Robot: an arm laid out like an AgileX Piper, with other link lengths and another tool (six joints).
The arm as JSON. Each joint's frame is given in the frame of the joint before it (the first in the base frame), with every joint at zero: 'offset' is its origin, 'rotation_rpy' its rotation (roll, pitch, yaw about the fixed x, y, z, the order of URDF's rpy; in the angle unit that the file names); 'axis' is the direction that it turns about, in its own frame. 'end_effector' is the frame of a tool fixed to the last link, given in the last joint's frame.
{
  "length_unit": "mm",
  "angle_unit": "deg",
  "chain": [
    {
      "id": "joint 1",
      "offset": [
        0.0,
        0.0,
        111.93
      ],
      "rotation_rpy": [
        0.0,
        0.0,
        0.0
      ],
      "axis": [
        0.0,
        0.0,
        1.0
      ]
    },
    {
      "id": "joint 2",
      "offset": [
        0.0,
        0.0,
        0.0
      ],
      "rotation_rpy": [
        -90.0,
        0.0,
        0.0
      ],
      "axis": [
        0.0,
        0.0,
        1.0
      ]
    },
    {
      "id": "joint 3",
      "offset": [
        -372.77,
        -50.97,
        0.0
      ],
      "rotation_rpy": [
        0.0,
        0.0,
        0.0
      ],
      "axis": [
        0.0,
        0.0,
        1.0
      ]
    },
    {
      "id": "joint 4",
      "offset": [
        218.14,
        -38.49,
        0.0
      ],
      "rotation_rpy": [
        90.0,
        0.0,
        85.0
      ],
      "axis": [
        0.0,
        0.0,
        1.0
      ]
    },
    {
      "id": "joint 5",
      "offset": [
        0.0,
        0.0,
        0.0
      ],
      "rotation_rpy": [
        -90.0,
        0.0,
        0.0
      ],
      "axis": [
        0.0,
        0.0,
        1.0
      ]
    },
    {
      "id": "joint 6",
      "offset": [
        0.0,
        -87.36,
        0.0
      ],
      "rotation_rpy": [
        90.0,
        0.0,
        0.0
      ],
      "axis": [
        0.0,
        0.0,
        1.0
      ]
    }
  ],
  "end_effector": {
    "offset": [
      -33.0,
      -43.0,
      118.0
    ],
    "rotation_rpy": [
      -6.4,
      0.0,
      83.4
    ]
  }
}
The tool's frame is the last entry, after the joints.
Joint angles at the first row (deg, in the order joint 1, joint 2, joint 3, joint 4, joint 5, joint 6):
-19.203 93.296 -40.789 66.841 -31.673 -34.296
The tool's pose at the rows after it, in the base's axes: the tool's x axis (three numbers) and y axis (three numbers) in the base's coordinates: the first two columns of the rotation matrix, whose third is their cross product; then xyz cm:
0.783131, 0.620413, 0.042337, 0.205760, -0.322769, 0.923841, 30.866, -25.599, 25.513
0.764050, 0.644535, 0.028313, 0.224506, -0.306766, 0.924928, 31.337, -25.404, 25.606
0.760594, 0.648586, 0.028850, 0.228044, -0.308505, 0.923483, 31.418, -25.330, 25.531
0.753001, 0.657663, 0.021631, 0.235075, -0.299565, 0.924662, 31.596, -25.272, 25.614
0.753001, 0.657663, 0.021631, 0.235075, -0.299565, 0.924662, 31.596, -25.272, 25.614
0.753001, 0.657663, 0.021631, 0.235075, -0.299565, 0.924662, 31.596, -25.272, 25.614
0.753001, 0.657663, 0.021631, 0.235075, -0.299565, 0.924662, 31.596, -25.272, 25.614
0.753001, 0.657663, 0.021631, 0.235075, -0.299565, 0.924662, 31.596, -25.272, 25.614
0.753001, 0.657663, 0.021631, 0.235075, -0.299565, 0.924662, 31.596, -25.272, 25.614
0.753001, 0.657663, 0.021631, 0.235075, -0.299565, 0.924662, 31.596, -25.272, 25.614
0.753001, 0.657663, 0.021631, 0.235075, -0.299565, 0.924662, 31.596, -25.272, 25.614
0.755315, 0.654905, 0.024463, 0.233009, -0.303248, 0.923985, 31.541, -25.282, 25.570
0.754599, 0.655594, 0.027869, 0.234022, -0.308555, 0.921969, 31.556, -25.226, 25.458
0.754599, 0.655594, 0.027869, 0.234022, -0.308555, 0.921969, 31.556, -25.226, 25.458
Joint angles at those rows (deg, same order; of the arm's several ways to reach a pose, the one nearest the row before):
-19.204 93.295 -40.790 63.189 -30.468 -34.080
-19.203 93.296 -40.789 61.394 -29.738 -34.078
-19.202 93.297 -40.790 61.258 -29.385 -34.079
-19.202 93.297 -40.789 60.464 -29.230 -34.076
-19.202 93.297 -40.789 60.464 -29.230 -34.076
-19.202 93.297 -40.789 60.464 -29.230 -34.076
-19.202 93.297 -40.789 60.464 -29.230 -34.076
-19.202 93.297 -40.789 60.464 -29.230 -34.076
-19.202 93.297 -40.789 60.464 -29.230 -34.076
-19.202 93.297 -40.789 60.464 -29.230 -34.076
-19.202 93.297 -40.789 60.464 -29.230 -34.076
-19.203 93.296 -40.788 60.740 -29.230 -34.075
-19.203 93.297 -40.790 60.906 -28.915 -34.078
-19.203 93.297 -40.790 60.906 -28.915 -34.078

